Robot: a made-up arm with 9 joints.
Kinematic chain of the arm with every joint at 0, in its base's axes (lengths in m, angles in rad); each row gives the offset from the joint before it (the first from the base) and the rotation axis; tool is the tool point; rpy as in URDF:
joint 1: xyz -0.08 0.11 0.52 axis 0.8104 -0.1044 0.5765
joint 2: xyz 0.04 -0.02 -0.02 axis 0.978 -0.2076 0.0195
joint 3: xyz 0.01 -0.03 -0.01 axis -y
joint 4: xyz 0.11 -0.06 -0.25 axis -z
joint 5: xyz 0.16 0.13 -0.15 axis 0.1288 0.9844 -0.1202
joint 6: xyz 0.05 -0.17 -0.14 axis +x
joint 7: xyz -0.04 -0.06 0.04 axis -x
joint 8: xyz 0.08 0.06 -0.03 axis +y
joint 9: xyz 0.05 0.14 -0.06 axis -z
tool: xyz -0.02 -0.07 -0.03 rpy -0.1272 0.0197 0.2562
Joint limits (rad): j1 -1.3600..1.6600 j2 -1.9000..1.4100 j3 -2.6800..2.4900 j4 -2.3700..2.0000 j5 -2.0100..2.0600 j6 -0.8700..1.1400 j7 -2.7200..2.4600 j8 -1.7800..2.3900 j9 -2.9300..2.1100
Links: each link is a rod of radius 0.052 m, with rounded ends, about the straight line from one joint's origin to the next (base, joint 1, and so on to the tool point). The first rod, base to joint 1, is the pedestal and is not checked.
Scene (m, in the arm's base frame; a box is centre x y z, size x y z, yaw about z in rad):
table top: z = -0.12
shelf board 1: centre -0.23 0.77 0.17 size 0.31 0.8 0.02 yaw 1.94
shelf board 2: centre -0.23 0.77 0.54 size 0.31 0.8 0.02 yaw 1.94
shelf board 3: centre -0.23 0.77 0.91 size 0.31 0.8 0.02 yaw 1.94
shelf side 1: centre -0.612 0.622 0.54 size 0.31 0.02 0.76 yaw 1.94
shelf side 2: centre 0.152 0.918 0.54 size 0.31 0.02 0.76 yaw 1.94
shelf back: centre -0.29 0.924 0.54 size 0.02 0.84 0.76 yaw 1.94
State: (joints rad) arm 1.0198 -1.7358 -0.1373 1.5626 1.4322 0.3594 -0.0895 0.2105 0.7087
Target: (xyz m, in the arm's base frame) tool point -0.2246 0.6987 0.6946
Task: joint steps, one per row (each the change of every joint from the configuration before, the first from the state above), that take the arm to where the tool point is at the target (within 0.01 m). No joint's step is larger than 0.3 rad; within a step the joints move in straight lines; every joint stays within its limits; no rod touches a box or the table.
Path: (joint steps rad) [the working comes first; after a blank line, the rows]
Joints at the target: -0.0472 -1.4789 -2.6800 1.5433 0.7714 -0.1850 0.5583 0.0831 0.4468
Straight joint move there: touches shelf side 1.

1: -0.1148 0.0786 -0.2825 -0.0426 0.0308 -0.0913 0.1080 0.0172 -0.0195
2: -0.1149 0.0786 -0.2825 -0.0426 0.0308 -0.0913 0.1080 0.0171 -0.0195
3: -0.1148 0.0787 -0.2826 -0.0426 0.0309 -0.0913 0.1079 0.0172 -0.0194
4: -0.1148 0.0786 -0.2825 -0.0426 0.0308 -0.0912 0.1080 0.0171 -0.0195
5: -0.1149 0.0786 -0.2825 -0.0426 0.0308 -0.0913 0.1080 0.0172 -0.0195
6: -0.1148 0.0786 -0.2825 -0.0426 0.0308 -0.0913 0.1080 0.0171 -0.0195
7: -0.1148 0.0787 -0.2826 -0.0426 0.0308 -0.0913 0.1080 0.0172 -0.0194
8: -0.1149 0.0786 -0.2825 -0.0426 0.0309 -0.0913 0.1080 0.0172 -0.0195
9: -0.1148 0.0786 -0.2825 -0.0427 0.0308 -0.0913 0.1079 0.0171 -0.0195
10: -0.0084 -0.1127 0.0000 0.0911 -0.2346 0.0693 -0.0810 -0.0704 -0.0216
11: -0.0083 -0.1127 0.0000 0.0910 -0.2345 0.0693 -0.0810 -0.0705 -0.0217
12: -0.0084 -0.1127 0.0000 0.0910 -0.2346 0.0693 -0.0810 -0.0704 -0.0216
13: -0.0084 -0.1126 0.0000 0.0911 -0.2345 0.0693 -0.0810 -0.0705 -0.0217

